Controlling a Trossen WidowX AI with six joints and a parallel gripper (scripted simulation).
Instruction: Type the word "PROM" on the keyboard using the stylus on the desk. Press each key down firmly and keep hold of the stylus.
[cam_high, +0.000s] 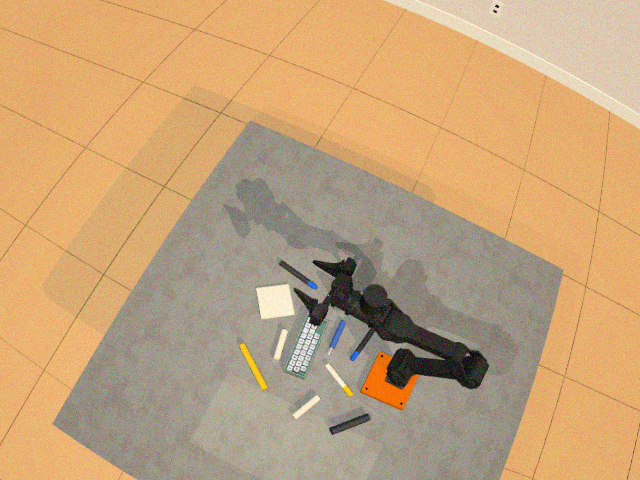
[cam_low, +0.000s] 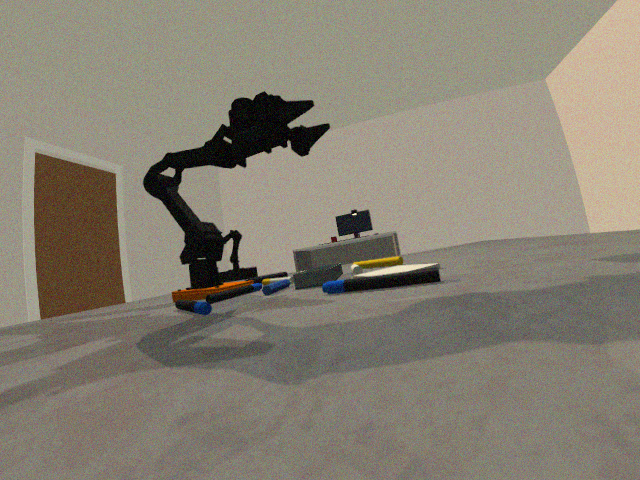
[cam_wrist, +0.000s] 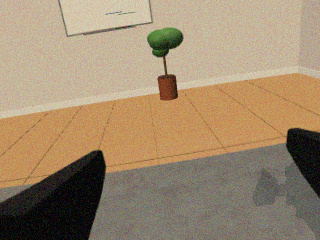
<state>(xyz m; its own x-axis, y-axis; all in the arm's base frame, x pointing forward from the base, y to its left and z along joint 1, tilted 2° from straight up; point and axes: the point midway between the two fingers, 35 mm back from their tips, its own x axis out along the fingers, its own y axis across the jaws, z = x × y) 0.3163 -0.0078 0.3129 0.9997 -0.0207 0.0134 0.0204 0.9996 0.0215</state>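
The blue stylus lies 140 mm behind my gripper tip and 320 mm below it. Round my gripper tip: stylus tip (140 mm behind, 40 mm to the left, 320 mm below); white pad (80 mm ahead, 20 mm to the right, 320 mm below); yellow stick (20 mm ahead, 190 mm to the left, 310 mm below).
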